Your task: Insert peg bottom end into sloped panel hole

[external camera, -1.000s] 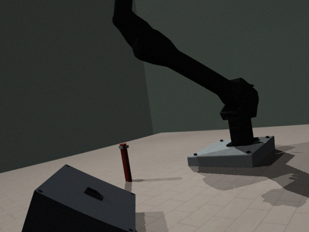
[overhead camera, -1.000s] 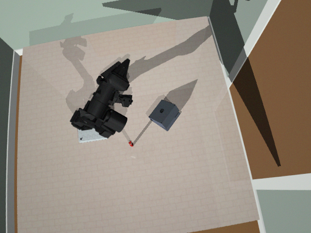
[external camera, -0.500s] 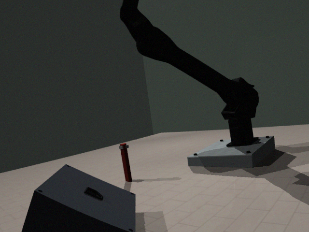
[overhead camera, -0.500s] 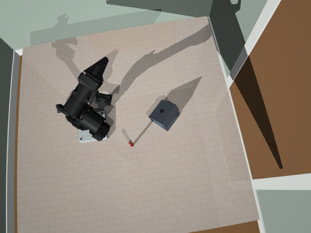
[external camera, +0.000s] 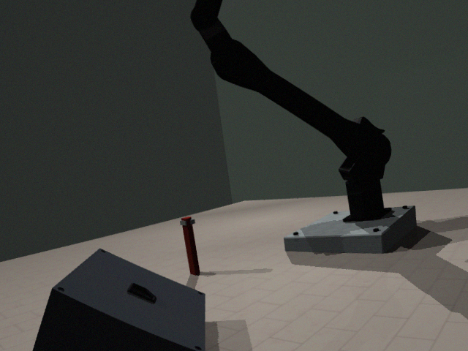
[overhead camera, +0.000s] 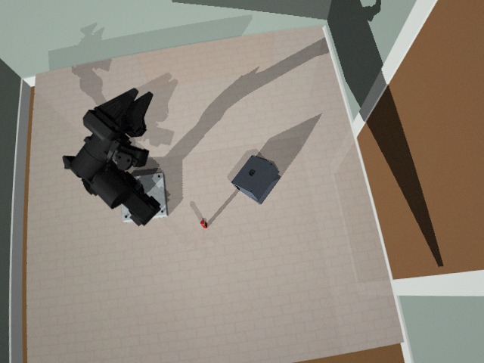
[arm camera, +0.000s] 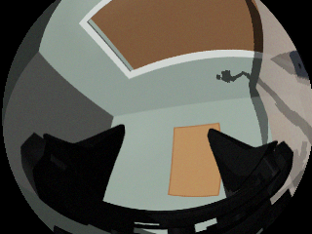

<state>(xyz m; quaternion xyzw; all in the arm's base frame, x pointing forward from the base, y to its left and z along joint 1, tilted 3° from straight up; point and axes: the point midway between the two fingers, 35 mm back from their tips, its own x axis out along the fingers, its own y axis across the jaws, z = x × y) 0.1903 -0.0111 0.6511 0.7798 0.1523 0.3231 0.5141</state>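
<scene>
Right now the peg is 14 cm to the right of my gripper tip and 63 cm below it. From my gripper tip the other things lie so: sloped panel: 20 cm ahead, 1 cm to the left, 65 cm below.
</scene>
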